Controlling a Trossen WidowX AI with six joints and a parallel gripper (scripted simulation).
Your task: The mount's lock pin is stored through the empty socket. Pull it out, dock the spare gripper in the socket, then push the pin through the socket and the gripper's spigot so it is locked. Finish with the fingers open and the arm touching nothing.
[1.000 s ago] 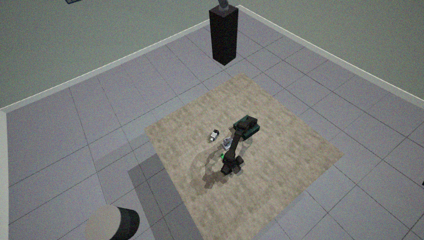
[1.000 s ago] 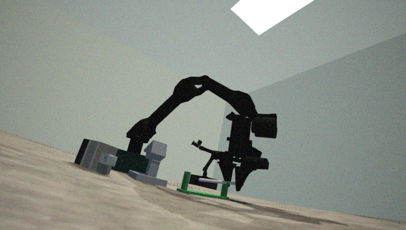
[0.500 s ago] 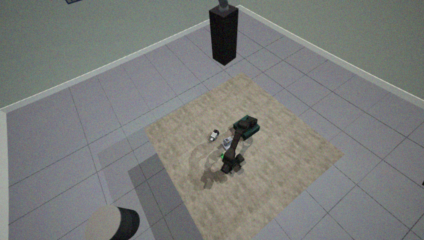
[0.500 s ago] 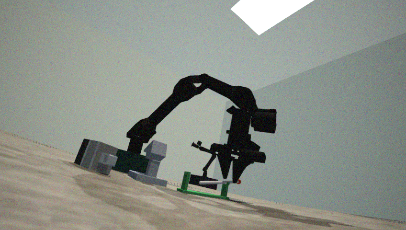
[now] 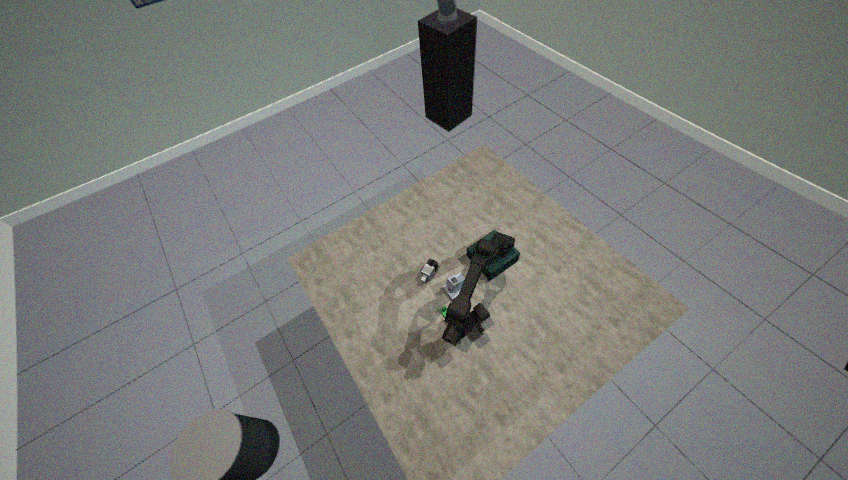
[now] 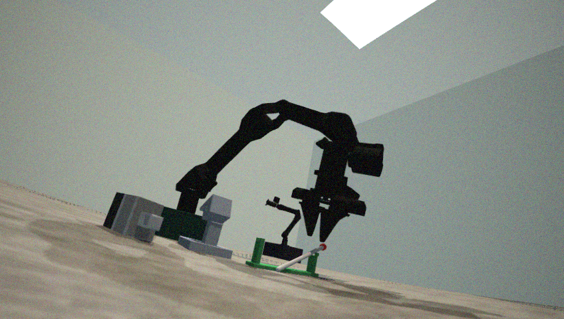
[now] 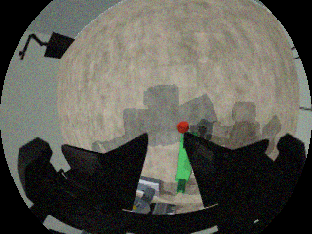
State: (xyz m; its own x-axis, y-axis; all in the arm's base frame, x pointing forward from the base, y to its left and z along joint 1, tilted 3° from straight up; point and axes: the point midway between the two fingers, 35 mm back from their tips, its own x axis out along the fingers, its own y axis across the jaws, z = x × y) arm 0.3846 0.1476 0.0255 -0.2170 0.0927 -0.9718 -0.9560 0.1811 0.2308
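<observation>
The rack lies 9 cm to the right of my gripper tip, 5 cm below it and 2 cm ahead of it. Round my gripper tip: socket: 19 cm to the right, 11 cm behind, 2 cm below; spare gripper: 33 cm to the right, 7 cm behind, 5 cm below.
</observation>
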